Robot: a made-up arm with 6 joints.
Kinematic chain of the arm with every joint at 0, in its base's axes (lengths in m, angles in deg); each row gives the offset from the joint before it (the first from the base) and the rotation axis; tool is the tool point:
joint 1: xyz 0 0 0.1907 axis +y
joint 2: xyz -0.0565 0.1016 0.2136 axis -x
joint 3: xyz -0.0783 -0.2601 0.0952 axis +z
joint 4: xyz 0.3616 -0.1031 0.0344 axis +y
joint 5: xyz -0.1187 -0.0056 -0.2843 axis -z
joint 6: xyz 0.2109 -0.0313 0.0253 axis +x
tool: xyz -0.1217 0 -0.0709
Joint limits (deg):
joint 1: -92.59..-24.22
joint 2: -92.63..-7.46
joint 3: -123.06..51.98
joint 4: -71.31..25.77
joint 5: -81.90..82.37
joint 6: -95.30..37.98
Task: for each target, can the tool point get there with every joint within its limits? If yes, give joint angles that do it. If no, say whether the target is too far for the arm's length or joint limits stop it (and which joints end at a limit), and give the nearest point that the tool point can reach.
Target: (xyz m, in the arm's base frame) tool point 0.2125 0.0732 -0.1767
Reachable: yes | joints -51.05 -68.98 -72.92 7.96 -28.54 -15.61
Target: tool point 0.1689 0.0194 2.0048
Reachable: no: too far | nearest point 0.0532 -0.0729 0.7625 | short by 1.251 m
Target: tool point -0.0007 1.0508 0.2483
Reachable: no: joint limits stop it (at a limit: joint 1, joint 2, joint 5) | nearest point 0.0233 0.3413 0.4153 | short by 0.729 m
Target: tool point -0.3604 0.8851 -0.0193
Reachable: no: joint limits stop it (at a limit: joint 1, joint 2, joint 3, joint 5) | nearest point -0.3561 0.3467 -0.1518 | short by 0.554 m
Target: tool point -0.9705 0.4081 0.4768
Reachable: no: joint limits stop it (at a limit: joint 1, joint 3, joint 4, joint 5) | nearest point -0.4492 0.1937 0.4558 | short by 0.564 m
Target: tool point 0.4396 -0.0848 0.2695
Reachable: yes | joints -52.88 -53.13 -14.13 -34.00 18.36 19.60
